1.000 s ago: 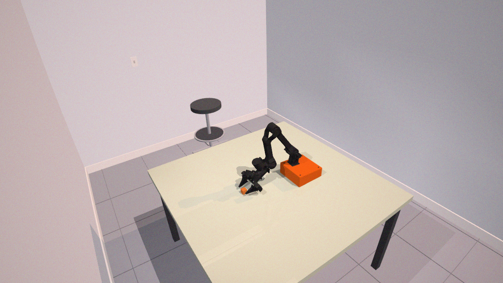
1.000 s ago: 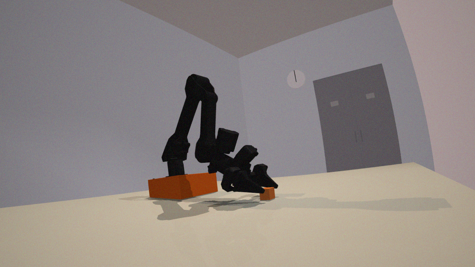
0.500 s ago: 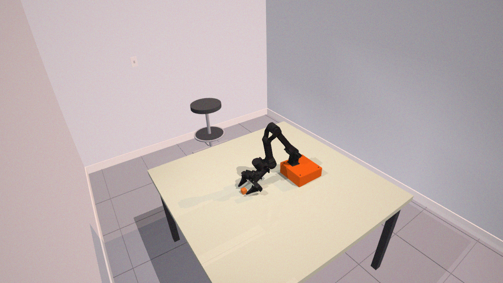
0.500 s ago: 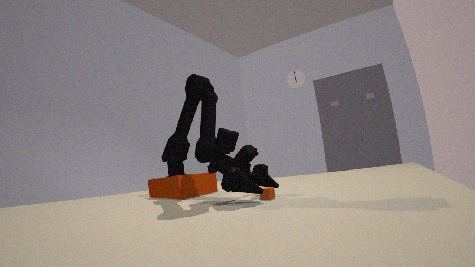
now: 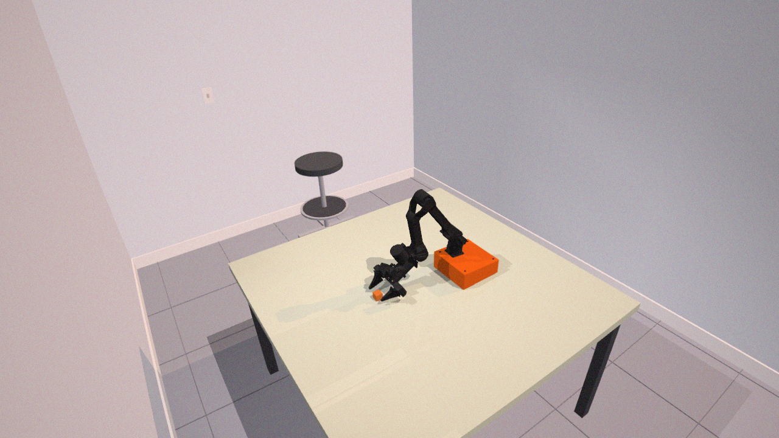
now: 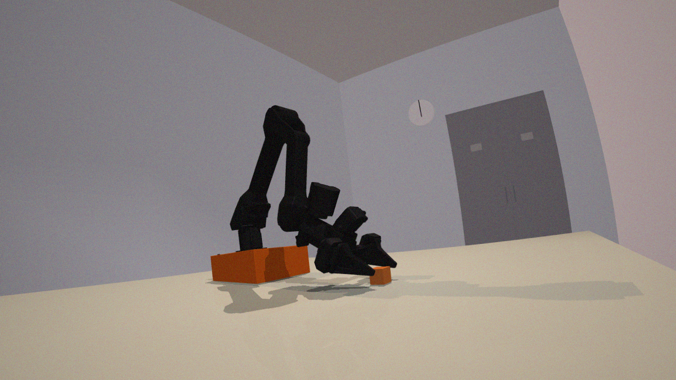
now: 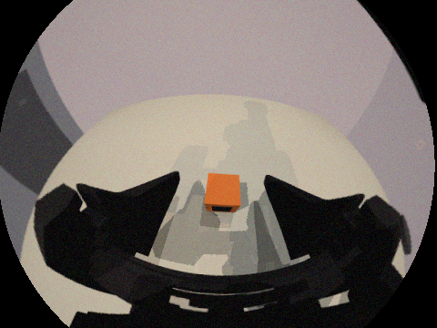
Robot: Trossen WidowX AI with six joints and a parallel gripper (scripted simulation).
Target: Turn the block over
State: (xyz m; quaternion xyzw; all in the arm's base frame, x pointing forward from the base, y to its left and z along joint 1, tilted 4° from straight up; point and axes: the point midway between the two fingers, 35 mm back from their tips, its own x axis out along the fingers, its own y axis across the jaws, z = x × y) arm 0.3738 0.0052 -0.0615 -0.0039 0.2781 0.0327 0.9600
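The orange block is 2 cm behind my gripper tip and 1 cm below it.
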